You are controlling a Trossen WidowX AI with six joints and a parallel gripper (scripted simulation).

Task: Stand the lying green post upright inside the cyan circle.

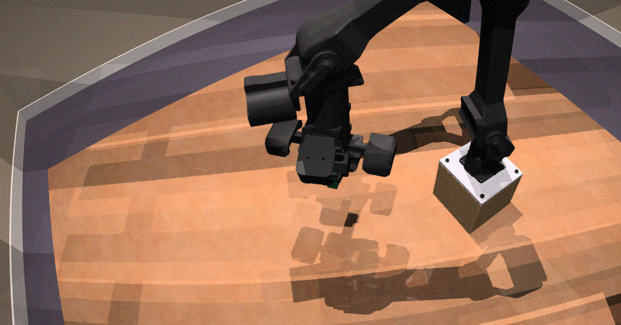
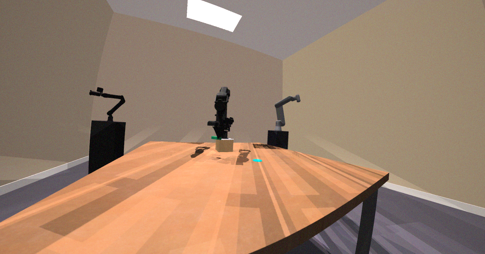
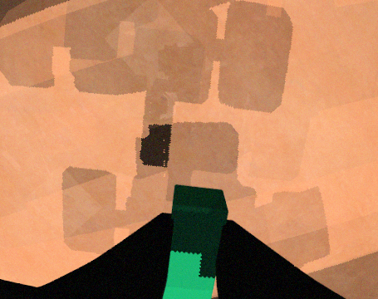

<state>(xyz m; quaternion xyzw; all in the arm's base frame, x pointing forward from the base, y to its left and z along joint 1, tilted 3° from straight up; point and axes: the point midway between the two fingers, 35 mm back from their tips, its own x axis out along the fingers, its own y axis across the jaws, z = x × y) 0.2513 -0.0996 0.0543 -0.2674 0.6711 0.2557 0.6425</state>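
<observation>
The cyan circle lies 8 cm ahead of my gripper tip, 23 cm to the left of it and 13 cm below it. Also, from my gripper tip: green post: 2 cm behind, 2 cm to the right.
</observation>
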